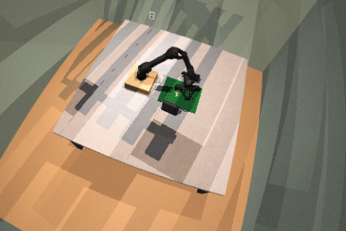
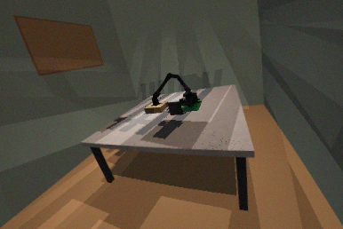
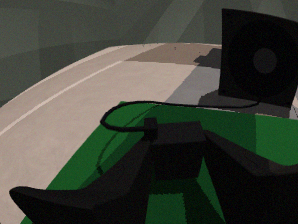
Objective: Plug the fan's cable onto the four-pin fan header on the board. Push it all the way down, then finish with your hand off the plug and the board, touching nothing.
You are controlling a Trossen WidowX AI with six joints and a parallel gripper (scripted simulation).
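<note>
Right now my gripper tip is 90 mm past the four-pin fan header and 30 mm above it. Round my gripper tip: black fan plug: 10 mm below; then green circuit board: 60 mm behind, 20 mm to the left, 50 mm below; then black fan: 70 mm behind, 150 mm to the right, 20 mm above.
</note>
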